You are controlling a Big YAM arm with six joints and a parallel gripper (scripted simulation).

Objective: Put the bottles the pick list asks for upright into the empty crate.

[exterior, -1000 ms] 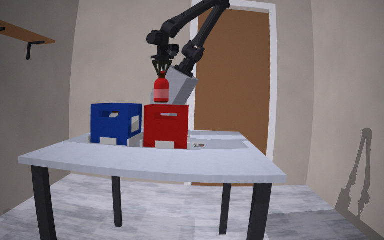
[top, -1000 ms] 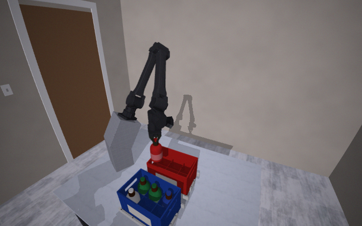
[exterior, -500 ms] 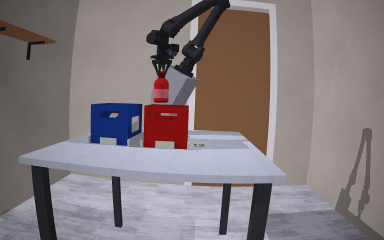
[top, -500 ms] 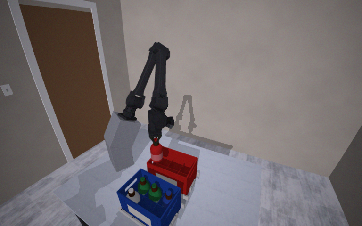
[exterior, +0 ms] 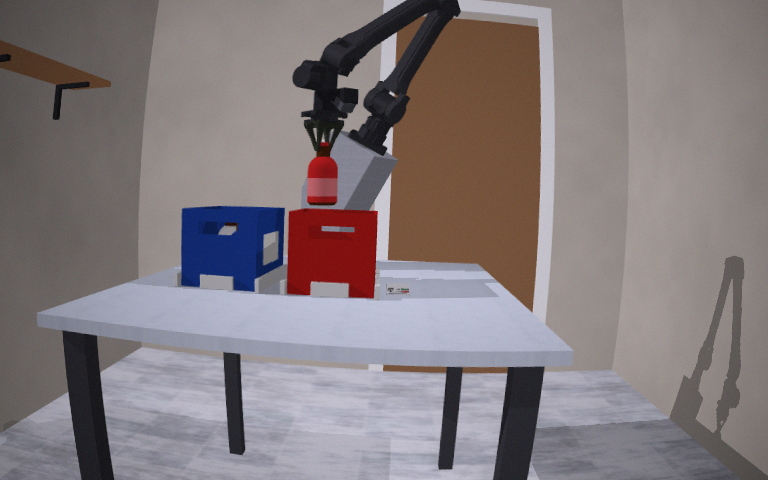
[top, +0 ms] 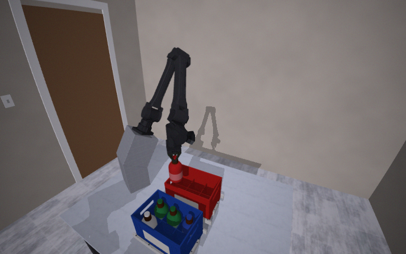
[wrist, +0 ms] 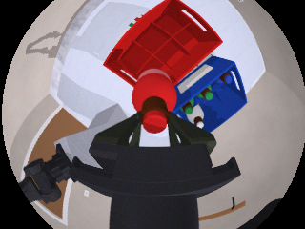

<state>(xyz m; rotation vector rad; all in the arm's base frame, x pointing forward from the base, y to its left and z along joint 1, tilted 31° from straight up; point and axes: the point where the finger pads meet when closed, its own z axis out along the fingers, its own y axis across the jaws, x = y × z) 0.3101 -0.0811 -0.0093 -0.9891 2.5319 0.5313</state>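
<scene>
Right now the red-label bottle is 60 mm below my hand. The rest, counted from my hand: blue crate 240 mm below, 190 mm to the right, 90 mm ahead; red crate 240 mm below, 80 mm ahead, 60 mm to the left; blue bottle 240 mm below, 180 mm ahead, 140 mm to the right.
</scene>
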